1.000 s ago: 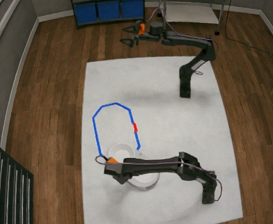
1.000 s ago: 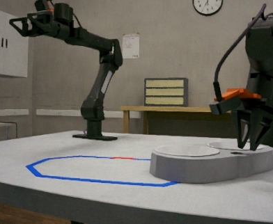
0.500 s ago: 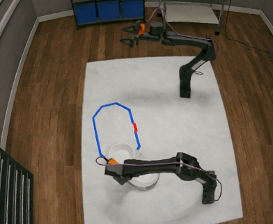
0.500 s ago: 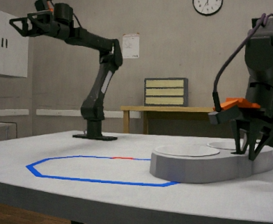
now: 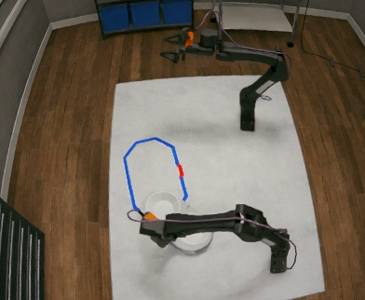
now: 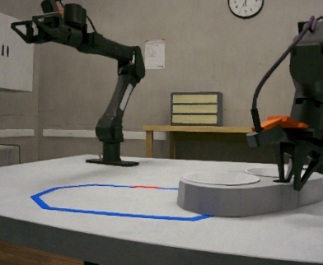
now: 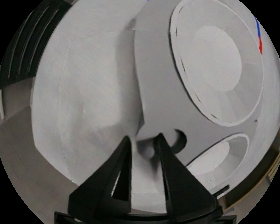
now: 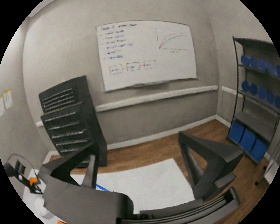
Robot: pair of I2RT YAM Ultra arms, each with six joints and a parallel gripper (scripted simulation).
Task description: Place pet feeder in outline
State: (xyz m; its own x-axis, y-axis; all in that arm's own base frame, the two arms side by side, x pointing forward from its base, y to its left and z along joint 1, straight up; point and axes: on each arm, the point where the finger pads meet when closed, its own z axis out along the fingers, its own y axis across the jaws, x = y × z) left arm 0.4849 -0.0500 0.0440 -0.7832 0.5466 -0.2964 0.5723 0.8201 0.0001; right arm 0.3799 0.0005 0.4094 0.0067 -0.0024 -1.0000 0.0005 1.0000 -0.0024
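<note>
The grey pet feeder lies 60 mm behind my left hand, 60 mm to the right of it and 20 mm below it. The rest, counted from my left hand: blue tape outline: 290 mm to the right, 40 mm below; steel bowl: 20 mm behind, 120 mm to the right, 10 mm below.
</note>
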